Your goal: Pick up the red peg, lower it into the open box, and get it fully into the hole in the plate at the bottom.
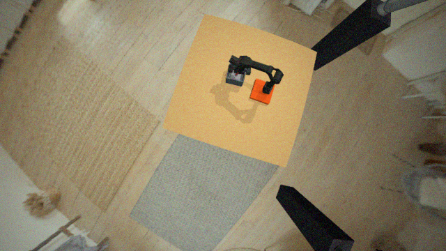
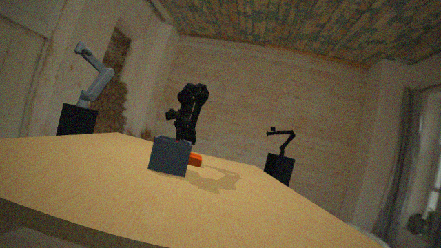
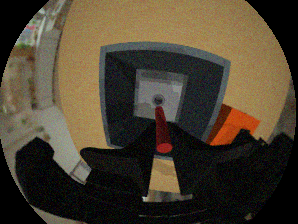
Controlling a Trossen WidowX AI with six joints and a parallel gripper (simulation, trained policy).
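Right now the red peg is right at my gripper tip.
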